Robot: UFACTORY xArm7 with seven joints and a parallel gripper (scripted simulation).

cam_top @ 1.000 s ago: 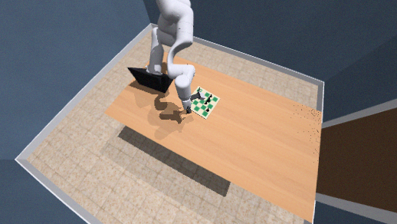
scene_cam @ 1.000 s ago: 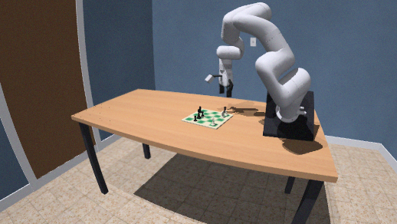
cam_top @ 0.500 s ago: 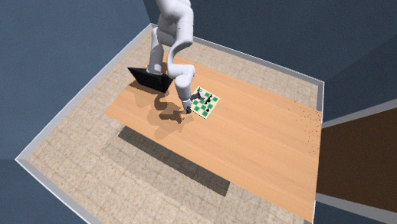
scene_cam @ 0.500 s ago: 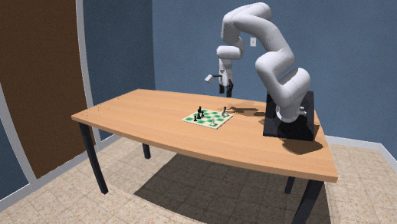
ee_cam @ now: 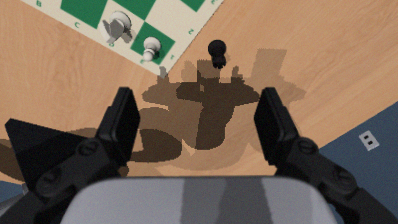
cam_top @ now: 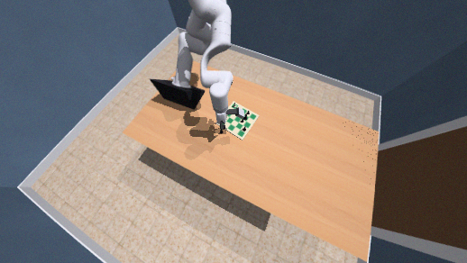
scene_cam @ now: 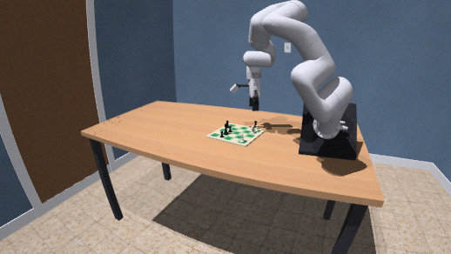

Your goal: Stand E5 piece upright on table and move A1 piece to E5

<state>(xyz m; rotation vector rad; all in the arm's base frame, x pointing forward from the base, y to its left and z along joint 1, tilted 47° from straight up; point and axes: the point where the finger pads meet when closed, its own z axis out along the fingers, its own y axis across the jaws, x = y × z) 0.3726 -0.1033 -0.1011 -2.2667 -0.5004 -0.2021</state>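
My gripper is now 19 cm to the right of the white chess piece and 9 cm above it. Round my hand: chessboard: 6 cm ahead, 10 cm to the left, 12 cm below; then black chess piece: 13 cm ahead, 5 cm to the left, 10 cm below; then white piece: 2 cm behind, 8 cm to the left, 10 cm below.
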